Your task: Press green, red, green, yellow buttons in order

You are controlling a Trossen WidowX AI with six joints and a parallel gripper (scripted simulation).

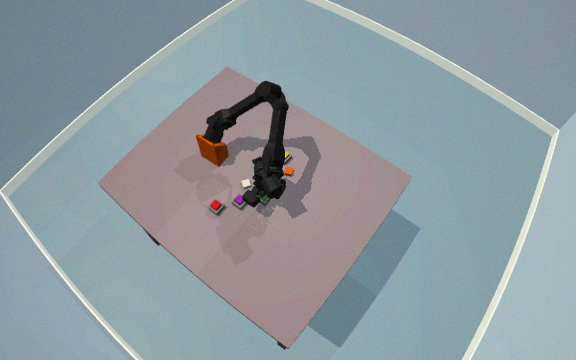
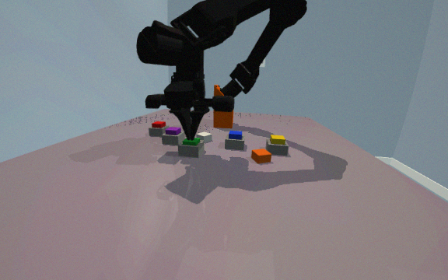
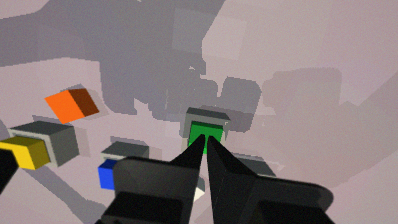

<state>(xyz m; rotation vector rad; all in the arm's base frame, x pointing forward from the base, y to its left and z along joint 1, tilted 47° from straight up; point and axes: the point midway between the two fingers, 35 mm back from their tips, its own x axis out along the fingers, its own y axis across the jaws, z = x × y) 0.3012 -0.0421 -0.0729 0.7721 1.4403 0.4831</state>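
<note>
Now: gripper tip 10 mm above the green button. From my gripper tip the other things lie so: white block 100 mm behind, 20 mm to the left, 20 mm below; then purple button 80 mm behind, 60 mm to the right; then blue button 50 mm behind, 110 mm to the left.
</note>
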